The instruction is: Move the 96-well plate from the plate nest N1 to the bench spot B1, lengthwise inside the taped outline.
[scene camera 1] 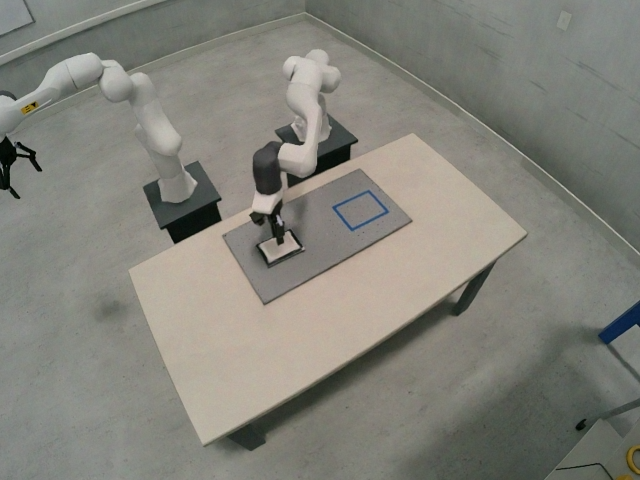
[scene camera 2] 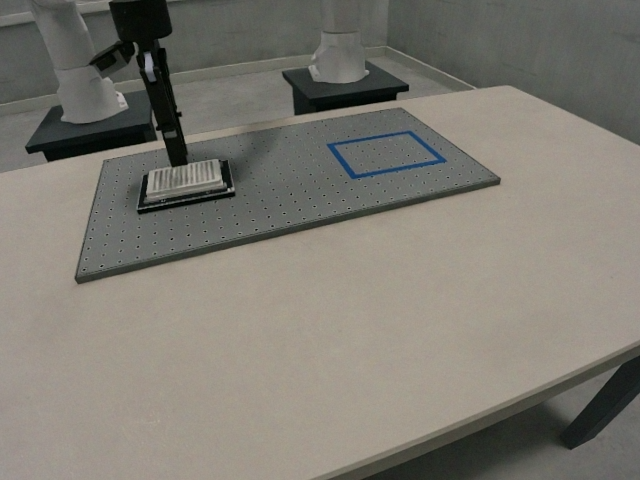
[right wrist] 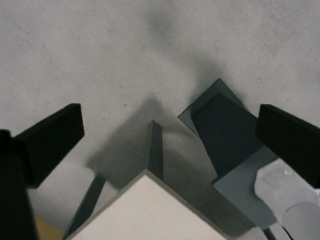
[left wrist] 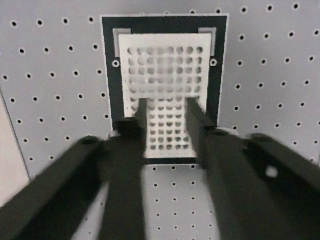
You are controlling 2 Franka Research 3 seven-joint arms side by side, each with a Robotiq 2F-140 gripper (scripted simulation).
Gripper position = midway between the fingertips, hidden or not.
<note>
I see my left gripper (scene camera 2: 180, 160), my right gripper (right wrist: 170, 119), a white 96-well plate (scene camera 2: 163, 183) and a dark pedestal (right wrist: 227, 130).
The white 96-well plate shows as well in the left wrist view (left wrist: 158, 64). My left gripper is seen too in the left wrist view (left wrist: 166, 112). The right wrist view does not show the white 96-well plate: it is out of frame.
</note>
